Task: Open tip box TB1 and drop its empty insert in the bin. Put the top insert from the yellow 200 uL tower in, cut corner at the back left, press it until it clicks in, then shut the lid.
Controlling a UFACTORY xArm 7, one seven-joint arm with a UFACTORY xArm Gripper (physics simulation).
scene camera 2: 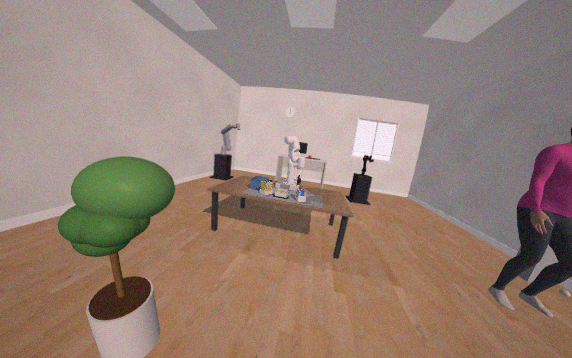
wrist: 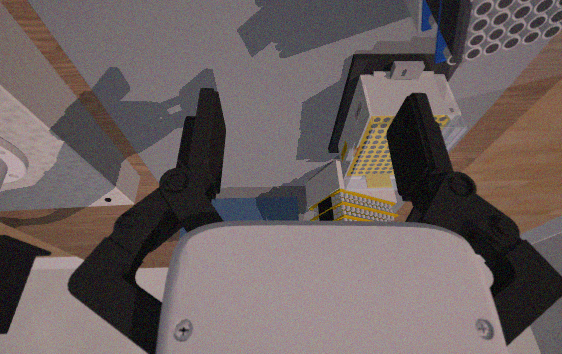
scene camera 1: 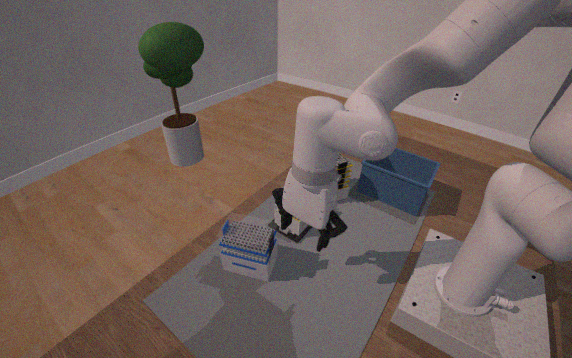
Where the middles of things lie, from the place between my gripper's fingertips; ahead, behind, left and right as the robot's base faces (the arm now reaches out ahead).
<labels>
I see the blue-trimmed tip tower [scene camera 1: 247, 245] 12 cm ahead of my hand, 8 cm below it and 4 cm to the left of it. The rest, counted from my hand: blue bin [scene camera 1: 401, 180] (46 cm to the right, 11 cm behind, 8 cm below).
</labels>
